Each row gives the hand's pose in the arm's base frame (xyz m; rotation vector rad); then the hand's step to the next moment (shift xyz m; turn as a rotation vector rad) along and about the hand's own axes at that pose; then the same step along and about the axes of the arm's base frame.
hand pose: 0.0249 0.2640 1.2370 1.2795 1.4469 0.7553
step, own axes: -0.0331 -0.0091 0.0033 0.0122 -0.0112 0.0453
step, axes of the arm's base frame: -0.0025 -0.0344 -0.0001 0.0402 0.0016 -0.0266
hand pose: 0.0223 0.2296 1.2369 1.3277 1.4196 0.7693
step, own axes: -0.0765 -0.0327 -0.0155 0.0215 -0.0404 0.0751
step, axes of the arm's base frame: -0.0334 -0.0774 -0.0074 0.0597 -0.0004 -0.0646
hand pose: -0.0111 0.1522 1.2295 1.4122 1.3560 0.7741
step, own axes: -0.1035 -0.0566 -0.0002 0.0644 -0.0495 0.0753
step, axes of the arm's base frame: -0.0368 -0.1068 -0.0340 0.0641 0.0400 -0.0810
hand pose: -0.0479 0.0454 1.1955 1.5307 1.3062 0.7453
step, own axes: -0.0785 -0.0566 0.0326 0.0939 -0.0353 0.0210
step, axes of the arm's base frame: -0.0113 -0.0860 -0.0539 0.0281 0.0836 -0.0522
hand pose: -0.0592 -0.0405 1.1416 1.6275 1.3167 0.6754
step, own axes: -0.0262 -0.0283 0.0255 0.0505 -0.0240 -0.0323
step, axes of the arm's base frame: 0.0013 -0.0322 -0.0331 -0.0240 0.0584 -0.0134
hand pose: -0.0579 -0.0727 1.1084 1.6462 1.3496 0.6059
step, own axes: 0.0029 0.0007 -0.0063 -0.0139 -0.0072 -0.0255
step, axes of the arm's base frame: -0.0039 0.0048 0.0032 -0.0284 -0.0047 0.0083
